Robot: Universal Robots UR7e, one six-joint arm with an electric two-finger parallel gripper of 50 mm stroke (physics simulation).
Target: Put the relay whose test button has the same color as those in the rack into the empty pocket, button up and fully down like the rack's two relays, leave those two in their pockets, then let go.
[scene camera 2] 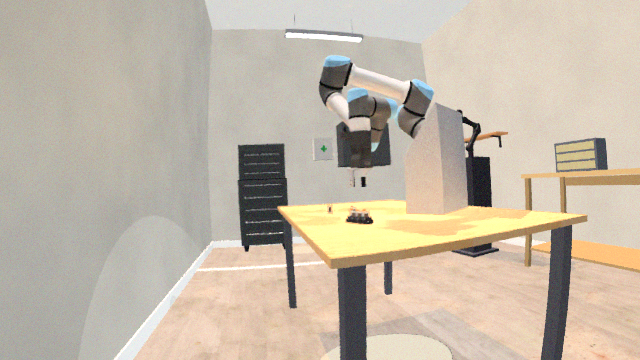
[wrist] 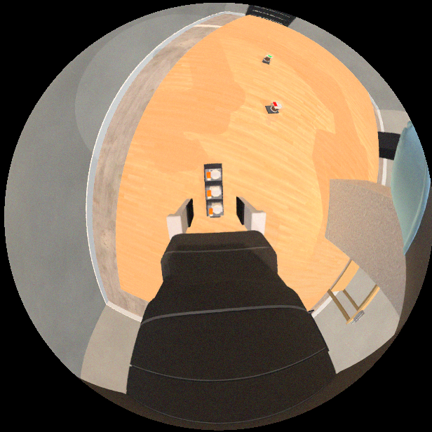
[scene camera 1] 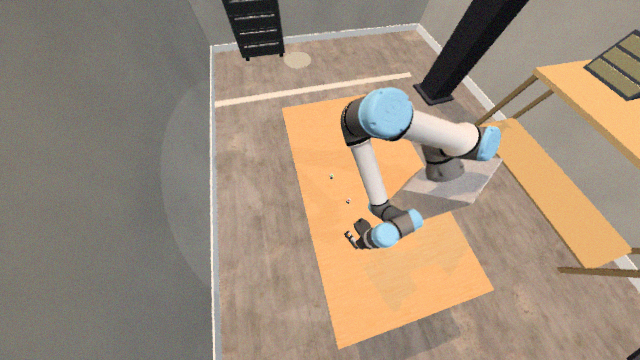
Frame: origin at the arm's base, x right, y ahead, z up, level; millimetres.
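Where they show: gripper, fingertip midpoint: (scene camera 2: 358, 186) (scene camera 1: 356, 238); arm's base, origin of the base link: (scene camera 2: 433, 138) (scene camera 1: 444, 172).
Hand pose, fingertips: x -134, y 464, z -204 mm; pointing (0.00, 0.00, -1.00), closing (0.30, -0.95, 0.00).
Things, the pixels of their top centre, and the offset from my fingertips. Level surfaces: height alone.
- black rack, middle of its top: (scene camera 2: 359, 216) dz -106, dx +2, dy +0 mm
- relay with a red button, middle of its top: (scene camera 1: 349, 199) dz -85, dx +219, dy -69 mm
- green button, middle of its top: (scene camera 2: 329, 204) (scene camera 1: 331, 174) dz -85, dx +410, dy -26 mm
- table, its level: dz -129 mm
The black rack (wrist: 213, 165) (scene camera 2: 359, 221) stands on the table. In the wrist view its three pockets each hold a relay with an orange test button facing up: the far relay (wrist: 215, 174), the middle relay (wrist: 215, 192) and the near relay (wrist: 216, 209). They look upright and in line, and their tops look about level in scene camera 2, though small there. My gripper (wrist: 214, 205) (scene camera 2: 358, 184) is wide open and empty, well above the rack, with its fingers apart from the relays. In scene camera 1 the arm's end partly hides the rack.
A relay with a red button (wrist: 274, 107) (scene camera 1: 348, 201) and one with a green button (wrist: 267, 58) (scene camera 1: 331, 176) (scene camera 2: 329, 209) stand separately on the table (scene camera 1: 400, 280) beyond the rack. The robot's pedestal (scene camera 2: 434, 165) stands at the table's side.
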